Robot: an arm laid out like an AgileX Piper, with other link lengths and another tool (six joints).
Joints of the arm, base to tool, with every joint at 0 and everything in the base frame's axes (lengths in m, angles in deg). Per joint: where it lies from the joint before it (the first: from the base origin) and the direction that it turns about. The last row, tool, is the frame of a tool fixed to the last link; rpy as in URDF.
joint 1: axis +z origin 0 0 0.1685
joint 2: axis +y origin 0 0 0
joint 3: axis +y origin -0.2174 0 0.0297
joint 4: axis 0.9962 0 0.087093 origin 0.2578 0 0.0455
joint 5: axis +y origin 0 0 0
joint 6: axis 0.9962 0 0.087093 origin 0.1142 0 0.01
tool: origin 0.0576 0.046 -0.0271 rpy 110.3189 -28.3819 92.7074
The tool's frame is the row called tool.
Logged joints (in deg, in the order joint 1, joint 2, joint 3, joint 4, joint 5, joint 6), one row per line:
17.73 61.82 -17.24 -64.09 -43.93 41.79
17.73 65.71 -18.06 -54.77 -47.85 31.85
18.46 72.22 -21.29 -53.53 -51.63 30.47
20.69 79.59 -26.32 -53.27 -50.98 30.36
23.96 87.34 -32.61 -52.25 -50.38 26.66
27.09 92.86 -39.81 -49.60 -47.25 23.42
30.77 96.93 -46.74 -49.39 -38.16 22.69
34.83 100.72 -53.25 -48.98 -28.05 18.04
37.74 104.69 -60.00 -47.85 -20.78 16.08
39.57 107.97 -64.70 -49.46 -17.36 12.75
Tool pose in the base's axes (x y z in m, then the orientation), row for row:
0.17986 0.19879 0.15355 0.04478 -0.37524 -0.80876 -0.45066
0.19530 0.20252 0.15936 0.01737 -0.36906 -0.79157 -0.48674
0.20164 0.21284 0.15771 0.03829 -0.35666 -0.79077 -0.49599
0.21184 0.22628 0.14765 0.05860 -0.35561 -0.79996 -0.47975
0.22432 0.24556 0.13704 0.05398 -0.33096 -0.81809 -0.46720
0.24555 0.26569 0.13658 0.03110 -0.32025 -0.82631 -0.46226
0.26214 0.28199 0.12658 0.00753 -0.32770 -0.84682 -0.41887
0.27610 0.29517 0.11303 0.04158 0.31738 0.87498 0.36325
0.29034 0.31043 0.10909 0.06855 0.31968 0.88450 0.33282
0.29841 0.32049 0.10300 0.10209 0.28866 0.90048 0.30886
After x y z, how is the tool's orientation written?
As a quaternion, w x y z.
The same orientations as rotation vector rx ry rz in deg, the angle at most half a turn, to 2 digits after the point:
-65.68 -141.57 -78.88
-65.71 -140.93 -86.66
-62.68 -138.97 -87.17
-61.73 -138.86 -83.28
-57.61 -142.40 -81.32
-56.53 -145.86 -81.60
-58.70 -151.70 -75.04
55.66 153.46 63.71
55.16 152.62 57.43
48.83 152.33 52.25

